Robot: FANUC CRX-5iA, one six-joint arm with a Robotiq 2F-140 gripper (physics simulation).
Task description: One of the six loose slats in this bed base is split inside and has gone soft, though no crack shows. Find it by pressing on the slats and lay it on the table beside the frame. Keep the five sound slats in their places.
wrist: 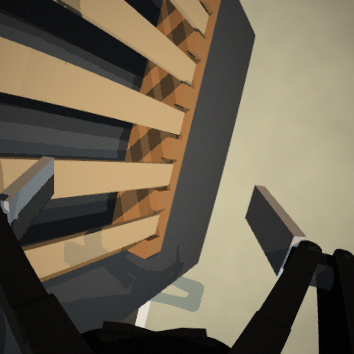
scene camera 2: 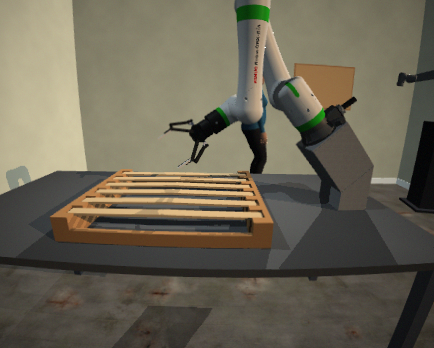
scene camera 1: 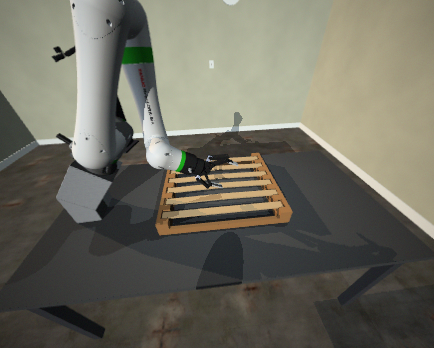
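The orange-brown bed frame lies flat on the table. Six pale slats span it side by side. The nearest slat in both scene views is at the frame's front end. The farthest slat is at the back. In the wrist view, slat ends rest in the rail's notches, and one slat passes partly behind a finger. All six look alike, with no visible crack. My gripper is open and empty, tilted above the back part of the frame, apart from the slats.
The dark table extends around the frame. The grey robot base block stands beside it. A person is partly hidden behind the arm in scene camera 2.
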